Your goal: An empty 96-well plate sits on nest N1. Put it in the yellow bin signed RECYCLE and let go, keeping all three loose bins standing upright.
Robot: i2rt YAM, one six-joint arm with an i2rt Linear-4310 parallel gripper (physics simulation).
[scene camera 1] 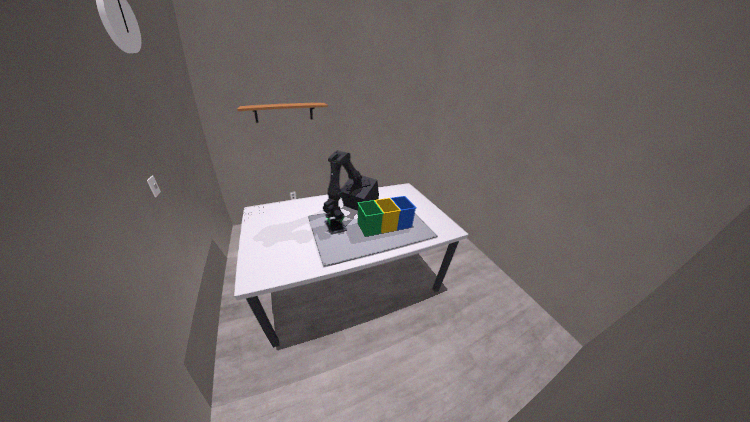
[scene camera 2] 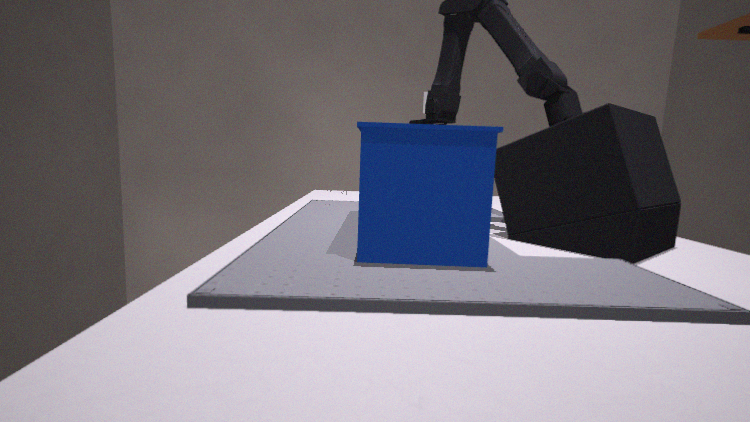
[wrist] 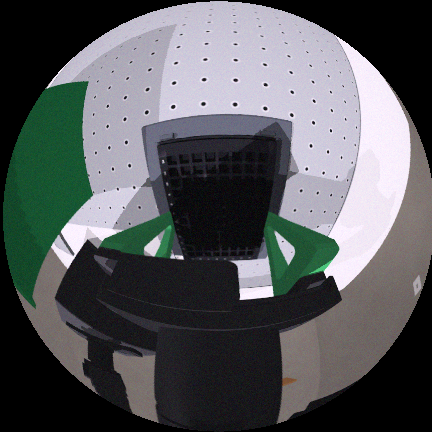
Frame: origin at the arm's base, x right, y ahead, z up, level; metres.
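Seen in the pictures: gripper, fingertip midpoint: [scene camera 1: 335, 223] [wrist: 219, 215]; arm's base, origin of the base link: [scene camera 1: 358, 185] [scene camera 2: 569, 134] [wrist: 99, 340].
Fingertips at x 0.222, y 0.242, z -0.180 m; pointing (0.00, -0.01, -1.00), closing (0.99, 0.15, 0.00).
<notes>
Offsets run from my fingertips to a thing's top centre. "spot": to the spot under its first point. Level surfaces: height alone.
The black 96-well plate @[dx -0.001, dy +0.006, dz +0.009 m] [scene camera 1: 335, 227] [wrist: 220, 195] lies flat in its grey nest @[spot: dx -0.015, dy +0.077, dz -0.005 m] [wrist: 215, 124]. My gripper [scene camera 1: 334, 220] [wrist: 219, 215] points down over it, and its green fingers meet the plate's two long sides; it is shut on the plate. The yellow bin @[dx -0.367, dy +0.062, dz +0.163 m] [scene camera 1: 390, 220] stands upright between the green bin @[dx -0.237, dy +0.074, dz +0.163 m] [scene camera 1: 370, 223] [wrist: 45, 175] and the blue bin @[dx -0.497, dy +0.049, dz +0.163 m] [scene camera 1: 406, 217] [scene camera 2: 427, 199], both upright. The blue bin hides the yellow bin, the plate and my fingers in scene camera 2. The bin signs cannot be read.
A perforated grey board @[dz -0.017 m] [scene camera 1: 367, 250] [scene camera 2: 314, 283] [wrist: 220, 45] on the white table @[dz -0.030 m] [scene camera 1: 277, 262] [scene camera 2: 314, 367] bears the nest and the bins. The green bin is the nearest one to my gripper. A black block [scene camera 1: 361, 190] [scene camera 2: 571, 183] stands at the arm's base, behind the bins.
</notes>
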